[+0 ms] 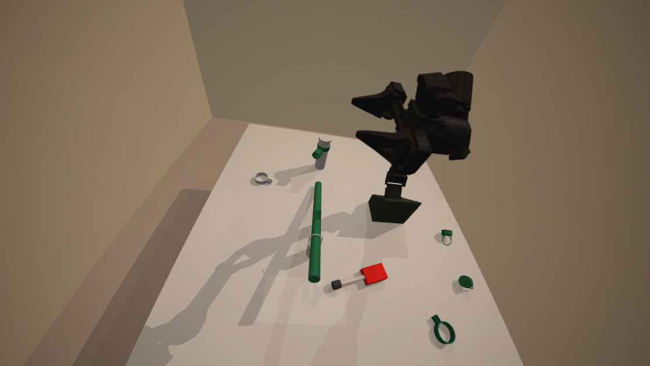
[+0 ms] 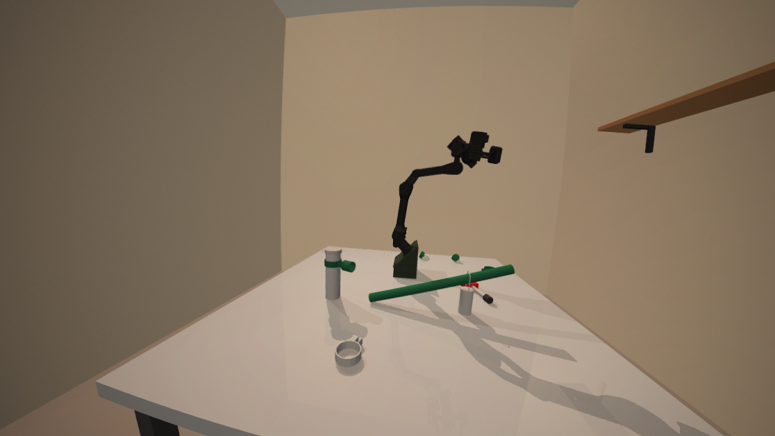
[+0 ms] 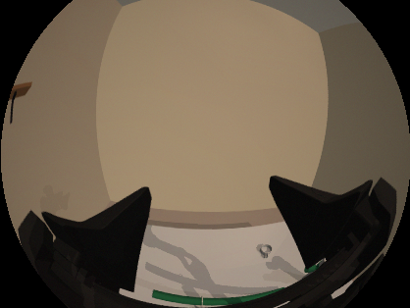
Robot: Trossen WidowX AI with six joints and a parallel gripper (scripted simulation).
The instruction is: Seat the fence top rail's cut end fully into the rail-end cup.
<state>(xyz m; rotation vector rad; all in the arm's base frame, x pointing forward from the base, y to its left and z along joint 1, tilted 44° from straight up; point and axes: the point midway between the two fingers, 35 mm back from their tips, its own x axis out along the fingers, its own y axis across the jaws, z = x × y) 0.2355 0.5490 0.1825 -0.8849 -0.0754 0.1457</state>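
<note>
Now: gripper tip 48 cm to the left of the green rail-end cup, 46 cm above it and 6 cm short of it. The rest, counted from my gripper tip: red-headed mallet (60 cm below, 18 cm behind, 7 cm to the left); short grey post (51 cm below, 1 cm to the right).
</note>
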